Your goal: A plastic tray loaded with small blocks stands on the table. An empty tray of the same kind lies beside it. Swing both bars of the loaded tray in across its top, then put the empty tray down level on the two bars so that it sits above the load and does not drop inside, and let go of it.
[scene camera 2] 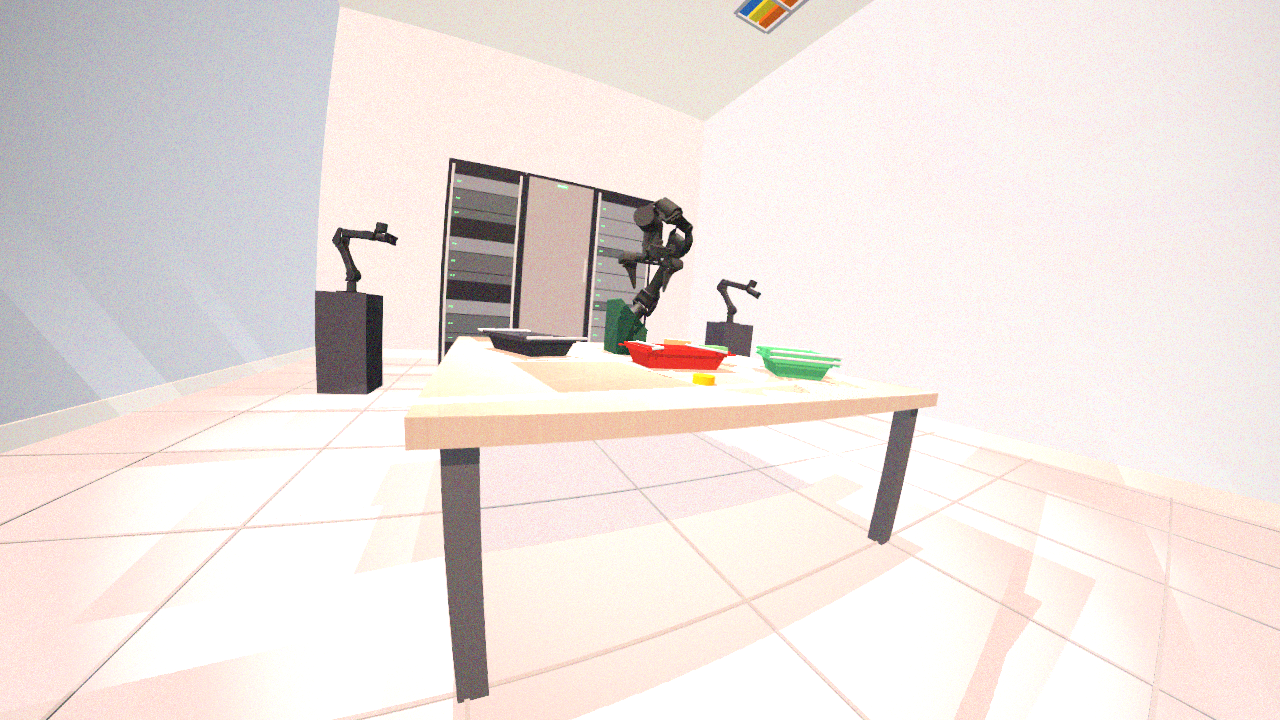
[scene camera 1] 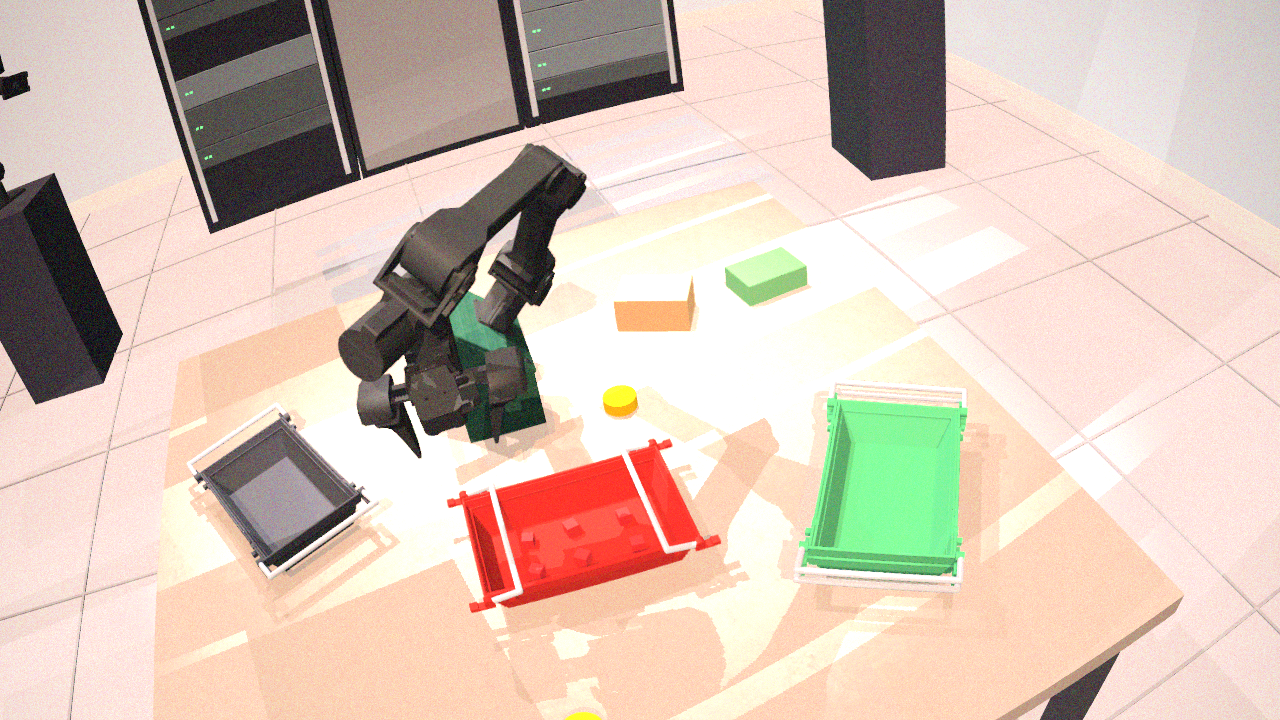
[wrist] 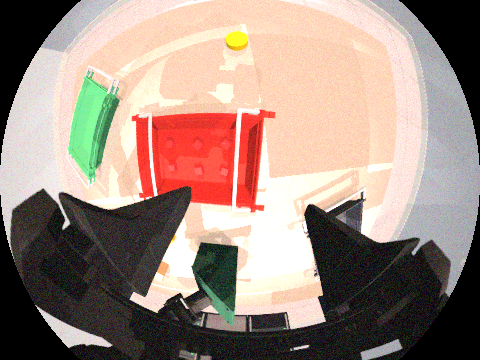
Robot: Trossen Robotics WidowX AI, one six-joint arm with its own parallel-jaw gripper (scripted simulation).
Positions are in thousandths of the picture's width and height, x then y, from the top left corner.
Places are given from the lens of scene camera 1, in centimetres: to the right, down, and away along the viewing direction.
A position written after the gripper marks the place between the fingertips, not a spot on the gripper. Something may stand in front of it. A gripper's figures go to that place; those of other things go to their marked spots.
gripper (scene camera 1: 358,624): -20, 10, 99
light green block (scene camera 1: 600,383): 22, -14, 154
